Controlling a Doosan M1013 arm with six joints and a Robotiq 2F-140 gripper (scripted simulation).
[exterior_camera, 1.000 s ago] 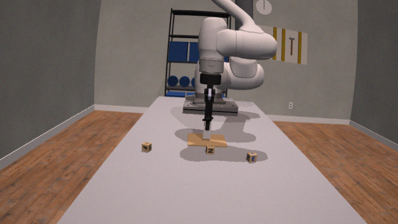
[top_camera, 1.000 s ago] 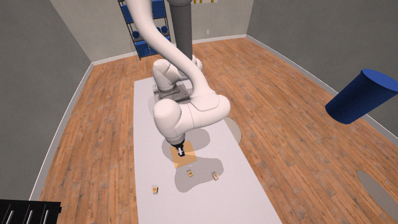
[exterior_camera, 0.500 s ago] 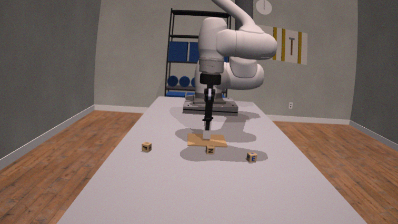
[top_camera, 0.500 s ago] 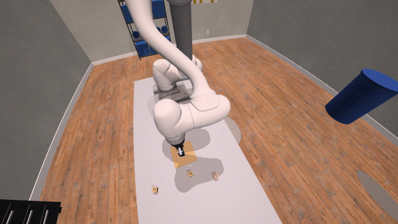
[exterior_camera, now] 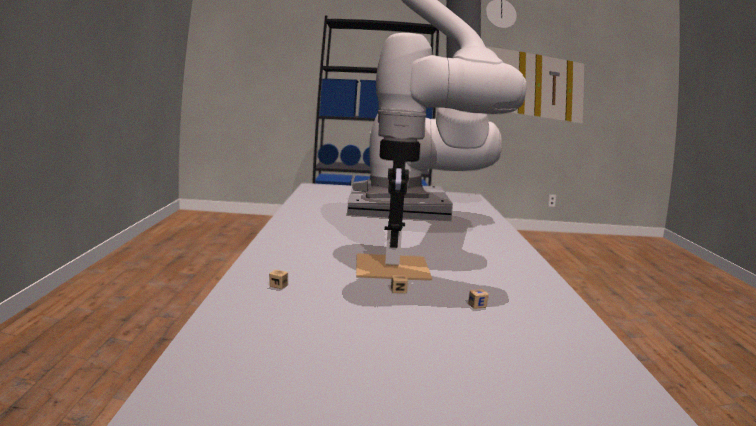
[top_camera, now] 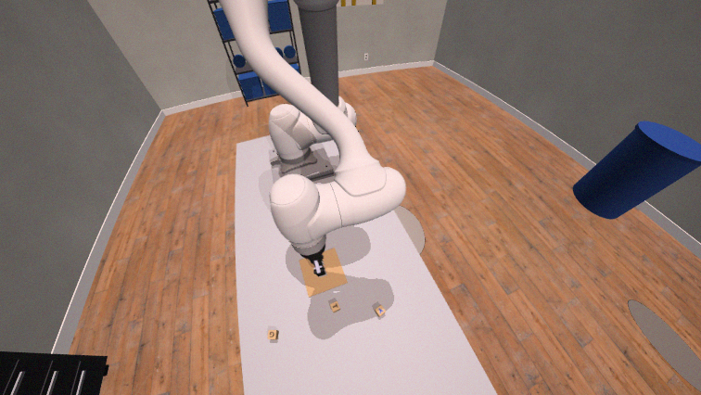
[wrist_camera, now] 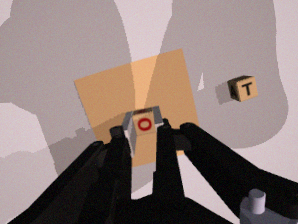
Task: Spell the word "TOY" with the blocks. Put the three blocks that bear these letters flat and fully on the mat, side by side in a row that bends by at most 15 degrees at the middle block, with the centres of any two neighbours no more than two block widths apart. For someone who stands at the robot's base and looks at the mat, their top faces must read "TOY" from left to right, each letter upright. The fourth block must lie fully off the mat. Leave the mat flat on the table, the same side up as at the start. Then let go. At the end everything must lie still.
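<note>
Right now the tan mat is 4 cm below my hand. Round my hand: T block: 13 cm ahead, 3 cm below.
</note>
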